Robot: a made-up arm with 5 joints.
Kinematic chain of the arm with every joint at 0, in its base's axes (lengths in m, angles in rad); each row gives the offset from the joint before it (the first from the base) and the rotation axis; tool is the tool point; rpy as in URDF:
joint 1: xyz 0 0 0.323 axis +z
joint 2: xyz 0 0 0 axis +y
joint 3: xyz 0.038 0 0.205 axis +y
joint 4: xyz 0.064 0 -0.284 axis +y
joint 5: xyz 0.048 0 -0.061 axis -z
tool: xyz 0 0 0 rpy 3.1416 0 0
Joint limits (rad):
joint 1: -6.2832..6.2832
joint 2: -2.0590..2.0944
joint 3: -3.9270..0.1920
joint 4: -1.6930..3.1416
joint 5: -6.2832..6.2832
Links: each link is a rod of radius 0.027 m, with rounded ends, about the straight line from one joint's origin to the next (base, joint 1, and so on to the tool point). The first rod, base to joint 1, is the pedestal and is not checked.
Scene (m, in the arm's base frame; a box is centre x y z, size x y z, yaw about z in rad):
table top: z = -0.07
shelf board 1: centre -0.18 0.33 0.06 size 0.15 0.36 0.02 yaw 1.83
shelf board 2: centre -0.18 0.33 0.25 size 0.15 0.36 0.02 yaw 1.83
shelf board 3: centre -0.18 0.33 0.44 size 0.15 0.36 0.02 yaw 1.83
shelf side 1: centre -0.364 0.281 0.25 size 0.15 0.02 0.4 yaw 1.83
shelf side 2: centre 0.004 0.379 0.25 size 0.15 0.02 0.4 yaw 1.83
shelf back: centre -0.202 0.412 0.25 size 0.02 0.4 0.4 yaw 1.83
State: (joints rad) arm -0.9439 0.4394 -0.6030 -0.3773 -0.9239
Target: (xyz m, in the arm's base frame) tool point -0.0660 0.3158 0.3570
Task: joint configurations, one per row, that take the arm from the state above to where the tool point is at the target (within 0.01 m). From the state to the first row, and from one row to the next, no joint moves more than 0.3 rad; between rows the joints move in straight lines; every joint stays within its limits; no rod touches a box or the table.
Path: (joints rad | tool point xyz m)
1: -0.6460 0.3217 -0.5322 -0.4417 -0.9239 | 0.2379 -0.1794 0.2218
2: -0.3482 0.2039 -0.4614 -0.5061 -0.9239 | 0.2724 -0.0989 0.2469
3: -0.0503 0.0862 -0.3907 -0.5705 -0.9239 | 0.2789 -0.0140 0.2700
4: 0.2476 -0.0315 -0.3199 -0.6348 -0.9239 | 0.2586 0.0654 0.2908
5: 0.5455 -0.1492 -0.2491 -0.6992 -0.9239 | 0.2158 0.1310 0.3093
6: 0.8433 -0.2670 -0.1783 -0.7636 -0.9239 | 0.1574 0.1768 0.3253
7: 1.1412 -0.3847 -0.1075 -0.8280 -0.9239 | 0.0916 0.1999 0.3386
8: 1.4391 -0.5024 -0.0368 -0.8924 -0.9239 | 0.0266 0.2006 0.3492
9: 1.7369 -0.6202 0.0340 -0.9568 -0.9239 | -0.0305 0.1820 0.3570
10: 1.7502 -0.4298 -0.1716 -0.8099 -0.9239 | -0.0411 0.2267 0.3649
11: 1.7635 -0.2394 -0.3772 -0.6630 -0.9239 | -0.0530 0.2718 0.3649
12: 1.7768 -0.0490 -0.5829 -0.5161 -0.9239 | -0.0660 0.3158 0.3570

